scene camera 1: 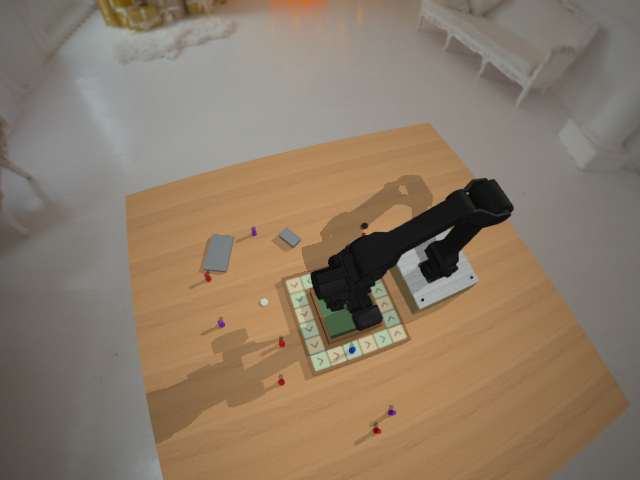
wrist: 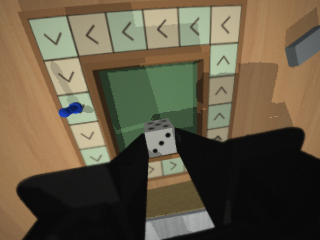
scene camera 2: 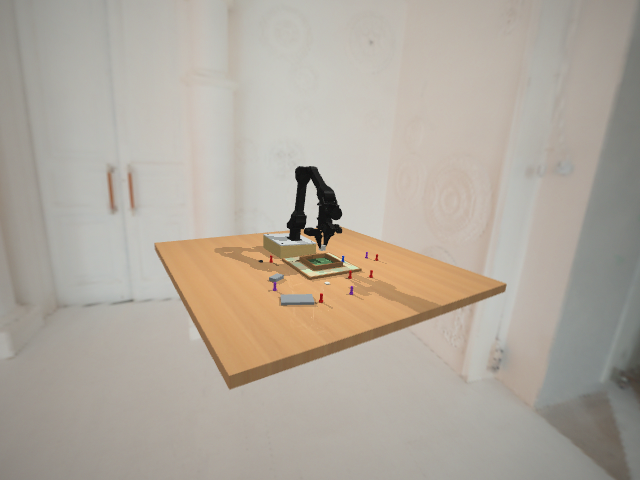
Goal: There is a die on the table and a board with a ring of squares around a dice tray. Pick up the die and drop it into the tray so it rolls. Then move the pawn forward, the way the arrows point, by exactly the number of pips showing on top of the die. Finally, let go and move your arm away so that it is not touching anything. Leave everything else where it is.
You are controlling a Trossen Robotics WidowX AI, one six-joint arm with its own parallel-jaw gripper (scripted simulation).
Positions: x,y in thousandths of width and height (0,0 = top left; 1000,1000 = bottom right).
Labels:
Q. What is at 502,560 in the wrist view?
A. A white die.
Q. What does my gripper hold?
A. A white die.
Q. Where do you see a green dice tray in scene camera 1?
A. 530,674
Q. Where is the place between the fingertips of my gripper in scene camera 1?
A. At 546,628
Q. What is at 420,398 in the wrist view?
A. A green dice tray.

